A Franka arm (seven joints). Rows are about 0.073 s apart.
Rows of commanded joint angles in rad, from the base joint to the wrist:
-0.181, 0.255, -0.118, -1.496, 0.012, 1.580, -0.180
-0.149, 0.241, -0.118, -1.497, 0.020, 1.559, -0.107
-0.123, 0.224, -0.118, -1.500, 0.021, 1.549, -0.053
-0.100, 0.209, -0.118, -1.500, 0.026, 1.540, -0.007
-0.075, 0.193, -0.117, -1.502, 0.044, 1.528, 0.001
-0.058, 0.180, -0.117, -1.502, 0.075, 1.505, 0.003
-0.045, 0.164, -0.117, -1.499, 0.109, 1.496, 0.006
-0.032, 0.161, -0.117, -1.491, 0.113, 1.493, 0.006
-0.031, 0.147, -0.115, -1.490, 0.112, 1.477, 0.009
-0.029, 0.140, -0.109, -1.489, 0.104, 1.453, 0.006
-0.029, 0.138, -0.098, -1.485, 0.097, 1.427, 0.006
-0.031, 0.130, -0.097, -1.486, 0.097, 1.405, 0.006
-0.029, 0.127, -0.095, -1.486, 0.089, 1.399, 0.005
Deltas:
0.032, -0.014, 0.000, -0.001, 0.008, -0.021, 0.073
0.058, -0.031, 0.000, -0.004, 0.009, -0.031, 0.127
0.081, -0.046, 0.000, -0.004, 0.014, -0.040, 0.173
0.106, -0.062, 0.001, -0.006, 0.032, -0.052, 0.181
0.123, -0.075, 0.001, -0.006, 0.063, -0.075, 0.183
0.136, -0.091, 0.001, -0.003, 0.097, -0.084, 0.186
0.149, -0.094, 0.001, 0.005, 0.101, -0.087, 0.186
0.150, -0.108, 0.003, 0.006, 0.100, -0.103, 0.189
0.152, -0.115, 0.009, 0.007, 0.092, -0.127, 0.186
0.152, -0.117, 0.020, 0.011, 0.085, -0.153, 0.186
0.150, -0.125, 0.021, 0.010, 0.085, -0.175, 0.186
0.152, -0.128, 0.023, 0.010, 0.077, -0.181, 0.185

